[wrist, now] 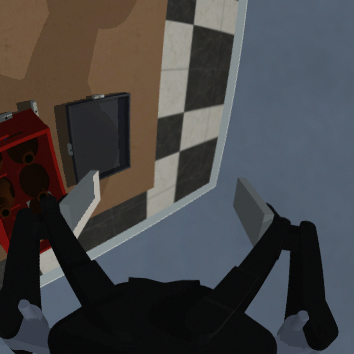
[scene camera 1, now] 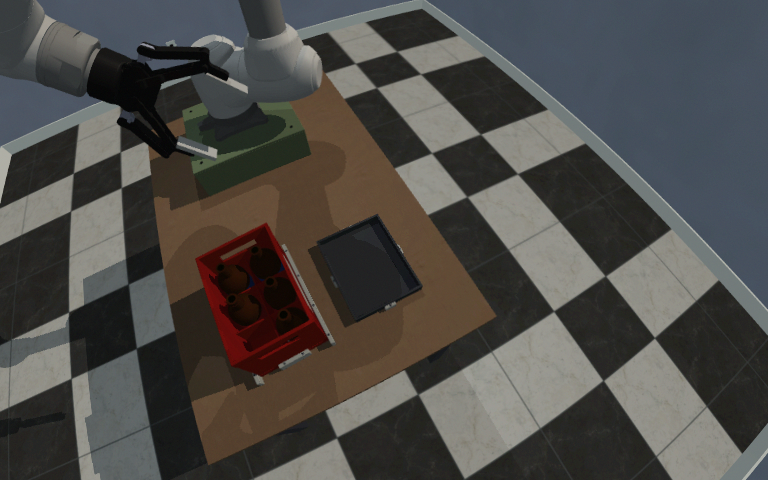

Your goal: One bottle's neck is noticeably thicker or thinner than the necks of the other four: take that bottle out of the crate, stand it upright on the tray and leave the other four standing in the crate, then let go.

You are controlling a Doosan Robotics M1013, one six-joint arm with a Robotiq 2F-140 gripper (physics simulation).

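Places are measured from the arm's base along level axes (x down, y ahead, z right), in centimetres.
Pixels of known places: gripper, fingertip midpoint: (wrist: 166, 188) (scene camera 1: 230, 125); arm's base, link origin: (scene camera 1: 237, 117).
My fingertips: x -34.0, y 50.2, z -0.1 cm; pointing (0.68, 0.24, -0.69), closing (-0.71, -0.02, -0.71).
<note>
For each thing: its top centre in the pictures, then the offset to it from my fingertips. "pt": a spot on its surface instead. Level surfaces: height alone.
- back left bottle, top centre: (scene camera 1: 220, 267) dz +16.6, dx +28.6, dy +7.1 cm
- back right bottle, top centre: (wrist: 28, 158) (scene camera 1: 254, 250) dz +7.8, dx +28.6, dy +6.7 cm
- middle right bottle, top centre: (wrist: 42, 196) (scene camera 1: 269, 281) dz +7.2, dx +28.6, dy +16.0 cm
- middle left bottle, top centre: (wrist: 4, 212) (scene camera 1: 231, 298) dz +16.3, dx +28.6, dy +15.7 cm
- front right bottle, top centre: (scene camera 1: 283, 314) dz +7.0, dx +28.6, dy +24.4 cm
- dark tray, surface spot: (scene camera 1: 368, 271) (wrist: 98, 143) pt dz -15.4, dx +44.4, dy +17.4 cm
- brown table, surface height: dx +44.9 cm
- crate's front left compartment, surface spot: (scene camera 1: 261, 337) pt dz +16.9, dx +44.0, dy +20.9 cm
The red crate (scene camera 1: 254, 362) (wrist: 30, 122) stands on the table. Five brown bottles stand in it: a back left bottle (scene camera 1: 233, 278), a back right bottle (scene camera 1: 265, 263), a middle right bottle (scene camera 1: 279, 291), a middle left bottle (scene camera 1: 244, 309) and a front right bottle (scene camera 1: 290, 321). Their necks are small and dark, and I cannot tell which differs. The dark tray (scene camera 1: 368, 271) (wrist: 95, 135) lies beside the crate, with no bottle on it. My gripper (scene camera 1: 220, 117) (wrist: 166, 188) is open and empty, high up and away from crate and tray. In the wrist view the left finger hides part of the crate.
The robot's green base block (scene camera 1: 254, 161) stands at the back of the brown table (scene camera 1: 447, 283) (wrist: 142, 125). The crate's front left compartment (scene camera 1: 261, 337) holds no bottle. White brackets sit along the outside of the crate and tray. Checkered floor surrounds the table.
</note>
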